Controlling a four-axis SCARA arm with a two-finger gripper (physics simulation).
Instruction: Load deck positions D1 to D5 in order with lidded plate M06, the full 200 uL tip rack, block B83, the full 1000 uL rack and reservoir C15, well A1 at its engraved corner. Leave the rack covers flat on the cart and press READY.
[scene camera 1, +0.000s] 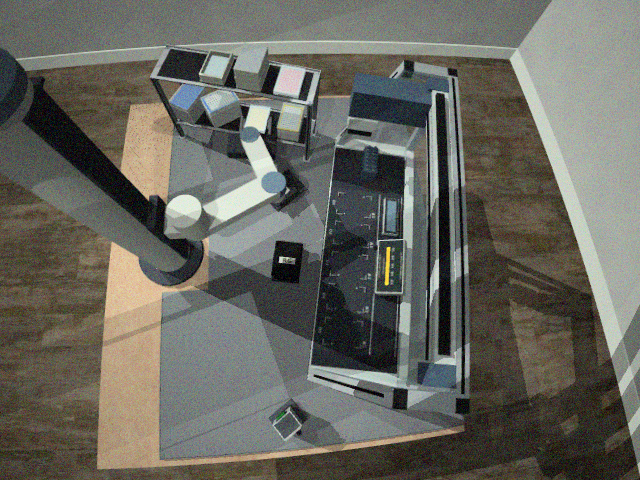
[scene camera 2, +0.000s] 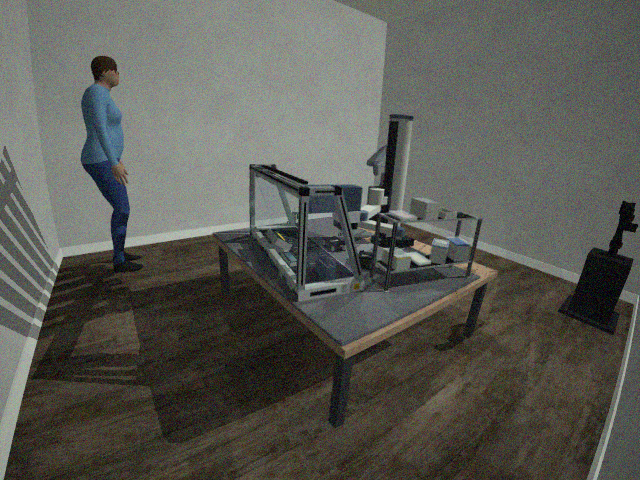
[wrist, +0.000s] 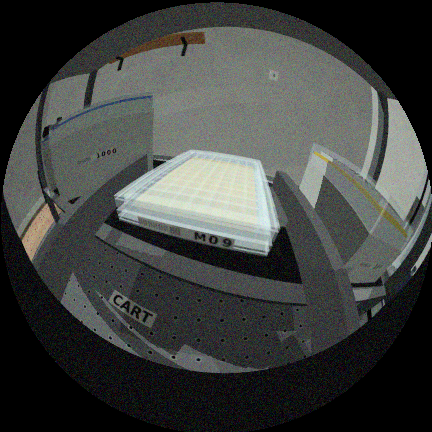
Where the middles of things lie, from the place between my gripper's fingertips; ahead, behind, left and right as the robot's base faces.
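The CART label (wrist: 134, 310) is 80 mm behind my hand, 80 mm to the right of it and 130 mm below it, and going by their middles it's the nearest to my hand of the things named here. Then there's reservoir C15 (scene camera 1: 216, 67), which sits 40 mm to the left of my hand, 110 mm behind it and 240 mm above it.
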